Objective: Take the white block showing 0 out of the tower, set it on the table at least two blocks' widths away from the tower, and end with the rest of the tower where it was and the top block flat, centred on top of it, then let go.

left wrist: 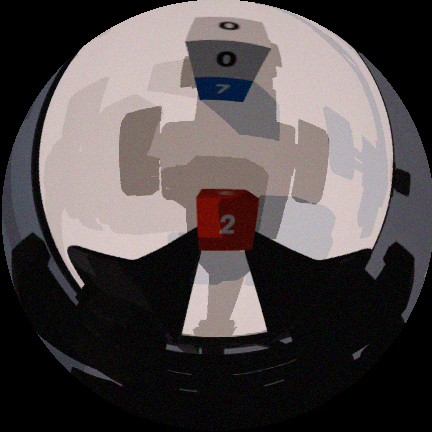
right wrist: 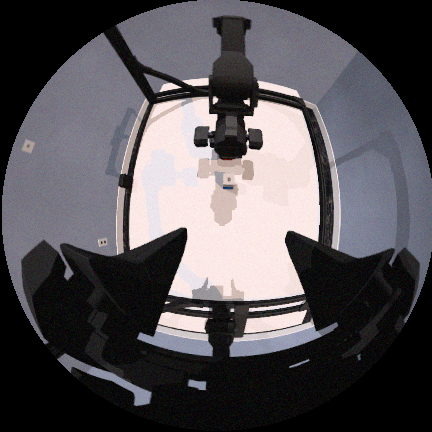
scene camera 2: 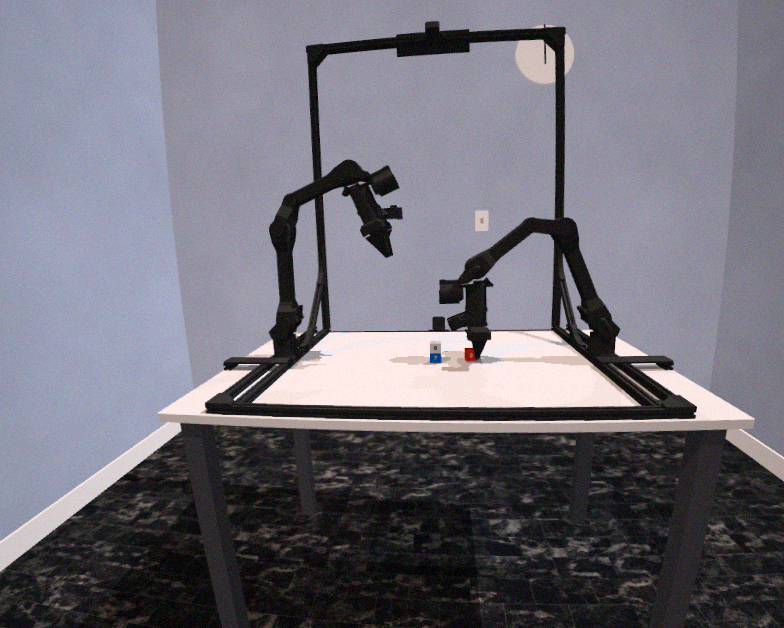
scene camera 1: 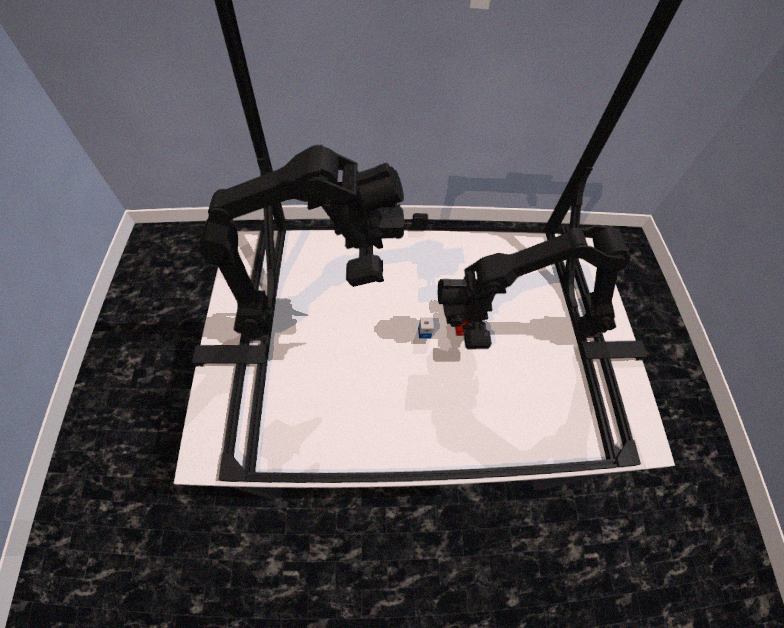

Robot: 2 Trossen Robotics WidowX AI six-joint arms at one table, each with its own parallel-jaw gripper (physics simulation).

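Places are measured from the left arm's base along level axes (x up, y left, z back), in centimetres.
Pixels of known places: left gripper, fingertip midpoint: [left wrist: 222, 232] [scene camera 2: 476, 357] [scene camera 1: 467, 329]; right gripper, fingertip midpoint: [right wrist: 237, 234] [scene camera 2: 389, 256] [scene camera 1: 381, 264]; left arm's base, link origin: [left wrist: 212, 346] [scene camera 2: 601, 353] [scene camera 1: 588, 327]; right arm's base, link origin: [right wrist: 220, 311] [scene camera 2: 285, 354] [scene camera 1: 255, 329].
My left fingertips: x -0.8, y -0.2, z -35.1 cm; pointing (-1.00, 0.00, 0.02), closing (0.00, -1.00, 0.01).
Ahead of a thing's pixels: the offset from my left fingertips to its top centre. "spot": to the spot under its first point. Level surfaces: height alone.
The white block showing 0 @(dx +4.7, dy +0.5, dz -11.7 cm) [scene camera 1: 426, 322] [scene camera 2: 435, 346] [left wrist: 205, 57] [right wrist: 228, 177] sits flat on the blue block showing 7 @(dx +1.8, dy +0.5, dz -11.7 cm) [scene camera 1: 425, 334] [scene camera 2: 435, 358] [left wrist: 206, 91] [right wrist: 228, 187], which stands on the table. My left gripper [scene camera 1: 467, 330] [scene camera 2: 477, 357] [left wrist: 222, 232] is shut on the red block showing 2 @(dx +2.3, dy +0.0, dz -1.7 cm) [scene camera 1: 460, 329] [scene camera 2: 469, 354] [left wrist: 210, 220], upright and apart from the stack, to its right in both scene views. The red block is very low, at about table height; I cannot tell whether it touches the table. My right gripper [scene camera 2: 388, 255] [right wrist: 237, 234] is open and empty, high above the table to the left of the stack.
The white table @(dx -1.1 cm) [scene camera 1: 366, 418] [scene camera 2: 366, 385] carries a black frame @(spot: dx +0.3, dy +37.2, dz -15.6 cm) [scene camera 1: 418, 475] [scene camera 2: 451, 412] along its edges, with uprights at the back. The left arm reaches in low from the right of the picture. Arm shadows lie around the stack.
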